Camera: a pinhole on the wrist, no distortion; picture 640 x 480 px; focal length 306.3 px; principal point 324.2 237.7 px. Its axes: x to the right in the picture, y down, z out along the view. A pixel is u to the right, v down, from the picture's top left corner.
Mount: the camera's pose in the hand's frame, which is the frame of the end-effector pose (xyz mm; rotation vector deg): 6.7 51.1 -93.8 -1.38 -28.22 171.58
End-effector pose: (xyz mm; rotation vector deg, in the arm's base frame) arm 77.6 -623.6 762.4 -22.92 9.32 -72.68
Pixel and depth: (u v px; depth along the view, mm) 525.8 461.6 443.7
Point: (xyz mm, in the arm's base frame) -271.5 -351.3 1072.8
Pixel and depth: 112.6 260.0 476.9
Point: 136.8 -893.3 1176.5
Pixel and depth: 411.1 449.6 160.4
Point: -20.2 -590.5 815.5
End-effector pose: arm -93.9 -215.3 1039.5 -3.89 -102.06 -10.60
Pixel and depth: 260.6 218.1 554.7
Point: -559.8 -252.4 1042.7
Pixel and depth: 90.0 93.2 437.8
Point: -532.0 -102.5 1303.3
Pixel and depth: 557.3 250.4 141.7
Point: -106.5 -191.4 929.5
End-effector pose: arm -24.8 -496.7 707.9 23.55 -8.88 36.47
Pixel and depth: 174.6 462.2 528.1
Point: 443.2 -872.7 853.4
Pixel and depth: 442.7 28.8 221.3
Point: -163.1 -507.7 881.4
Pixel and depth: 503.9 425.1 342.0
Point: -65.6 -857.5 721.1
